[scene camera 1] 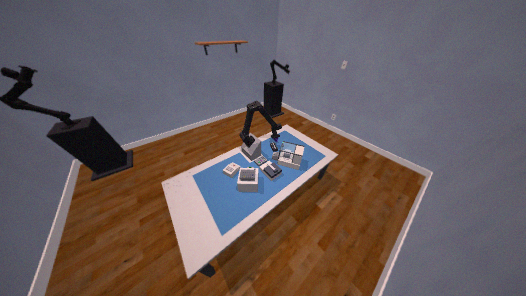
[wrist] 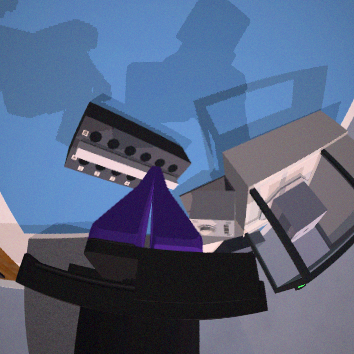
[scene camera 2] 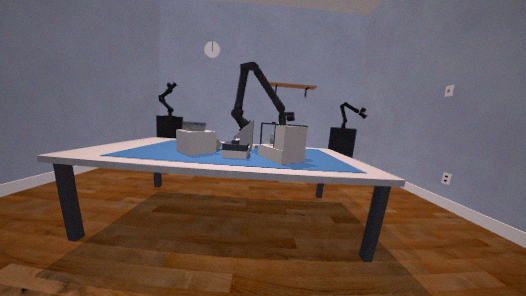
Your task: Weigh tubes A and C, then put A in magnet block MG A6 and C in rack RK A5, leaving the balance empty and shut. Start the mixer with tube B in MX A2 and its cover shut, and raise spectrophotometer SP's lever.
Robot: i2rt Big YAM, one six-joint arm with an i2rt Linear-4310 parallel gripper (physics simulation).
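Places are measured from the arm's base along level axes (x ahead, y left, z up), in millimetres.
Pixels of known places: gripper, fingertip midpoint: point(scene camera 1: 276, 142) point(wrist: 155, 171); arm's base at its link origin: point(scene camera 1: 250, 141) point(scene camera 2: 245, 126).
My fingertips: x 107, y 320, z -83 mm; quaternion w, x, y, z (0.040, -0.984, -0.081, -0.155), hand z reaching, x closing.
Observation:
Ahead of a thing's pixels: the offset from my fingertips to its top centre. "*": to the spot under its first point. Level surfaces: height alone.
My gripper point(scene camera 1: 276, 139) point(wrist: 155, 171) is shut, its purple fingertips together with nothing between them. In the wrist view it is above the near right edge of a black two-row block @[39 mm down, 7 mm back, 34 mm right] point(scene camera 1: 273, 146) point(wrist: 132, 137), which looks like magnet block MG. The holes that show in it look dark and empty; its right-hand labels are hidden behind the fingers. The balance @[135 mm up, 248 mm ahead, 60 mm right] point(scene camera 1: 290, 161) point(scene camera 2: 291, 145) point(wrist: 285, 150) stands to the right, with a black-framed clear shield and a grey block point(wrist: 300, 205) inside. Tubes A, B and C are too small or hidden to tell.
A small grey display box @[* 34 mm down, 126 mm ahead, 102 mm right] point(wrist: 212, 210) sits between block and balance. A dark-topped device @[15 mm up, 274 mm ahead, 310 mm right] point(scene camera 1: 271, 170) point(scene camera 2: 235, 150), a small keypad-like rack @[* 33 mm down, 125 mm ahead, 322 mm right] point(scene camera 1: 260, 160), a large white box with a gridded top @[103 mm up, 239 mm ahead, 549 mm right] point(scene camera 1: 247, 185) point(scene camera 2: 196, 142) and a small white box @[17 mm down, 32 mm ahead, 642 mm right] point(scene camera 1: 231, 169) stand on the blue mat @[87 mm down] point(scene camera 1: 220, 210).

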